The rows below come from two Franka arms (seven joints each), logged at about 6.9 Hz.
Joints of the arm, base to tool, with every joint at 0 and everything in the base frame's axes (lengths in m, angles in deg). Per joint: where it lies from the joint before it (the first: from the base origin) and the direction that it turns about. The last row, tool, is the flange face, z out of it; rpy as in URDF.
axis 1: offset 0 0 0.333 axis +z
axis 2: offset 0 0 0 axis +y
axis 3: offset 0 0 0.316 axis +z
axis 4: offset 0.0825 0 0 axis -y
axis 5: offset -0.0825 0 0.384 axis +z
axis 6: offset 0 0 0 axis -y
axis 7: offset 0.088 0 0 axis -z
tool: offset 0 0 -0.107 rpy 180 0 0
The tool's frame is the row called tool.
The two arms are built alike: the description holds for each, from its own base.
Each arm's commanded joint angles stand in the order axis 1, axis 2, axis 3, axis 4, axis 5, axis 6, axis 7.
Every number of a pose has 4 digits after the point. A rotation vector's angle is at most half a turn.
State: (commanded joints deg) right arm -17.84 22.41 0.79 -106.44 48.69 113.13 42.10; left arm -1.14 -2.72 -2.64 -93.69 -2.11 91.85 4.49
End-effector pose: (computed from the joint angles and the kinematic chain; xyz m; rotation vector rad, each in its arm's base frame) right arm 0.6037 -0.1355 0.3074 -1.7849 1.6547 0.5233; left arm 0.5409 -0.0402 0.6229 3.0990 -0.2226 0.0241
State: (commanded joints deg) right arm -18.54 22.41 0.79 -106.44 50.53 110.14 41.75; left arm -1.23 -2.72 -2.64 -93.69 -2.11 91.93 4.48
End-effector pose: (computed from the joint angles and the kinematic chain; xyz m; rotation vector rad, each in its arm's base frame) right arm 0.5999 -0.1357 0.3077 -1.7466 1.6300 0.5788; left arm 0.5410 -0.0410 0.6231 3.0988 -0.2247 0.0262
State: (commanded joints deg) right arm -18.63 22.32 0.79 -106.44 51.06 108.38 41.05; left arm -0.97 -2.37 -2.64 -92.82 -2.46 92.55 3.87
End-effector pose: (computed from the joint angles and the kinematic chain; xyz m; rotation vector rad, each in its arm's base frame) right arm 0.5980 -0.1327 0.3087 -1.7460 1.6015 0.6070; left arm 0.5445 -0.0393 0.6280 3.0936 -0.2005 0.0569
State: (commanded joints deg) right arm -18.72 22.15 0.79 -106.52 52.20 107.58 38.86; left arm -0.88 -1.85 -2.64 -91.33 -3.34 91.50 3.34
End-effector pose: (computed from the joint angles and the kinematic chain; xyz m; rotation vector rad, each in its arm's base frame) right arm 0.5974 -0.1312 0.3107 -1.7504 1.5558 0.6020; left arm 0.5458 -0.0401 0.6338 3.0788 -0.1838 0.0542
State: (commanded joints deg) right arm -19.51 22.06 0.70 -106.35 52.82 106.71 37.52; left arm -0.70 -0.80 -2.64 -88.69 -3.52 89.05 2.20
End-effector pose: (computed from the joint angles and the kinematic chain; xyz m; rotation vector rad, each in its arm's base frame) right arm 0.5957 -0.1384 0.3132 -1.7433 1.5341 0.5946; left arm 0.5476 -0.0388 0.6417 3.0768 -0.1514 0.0302
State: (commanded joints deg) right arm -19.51 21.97 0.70 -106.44 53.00 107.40 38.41; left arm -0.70 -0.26 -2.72 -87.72 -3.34 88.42 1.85
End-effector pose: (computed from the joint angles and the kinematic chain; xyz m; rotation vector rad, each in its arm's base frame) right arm 0.5963 -0.1396 0.3138 -1.7291 1.5555 0.5884; left arm 0.5494 -0.0393 0.6435 3.0798 -0.1450 0.0246
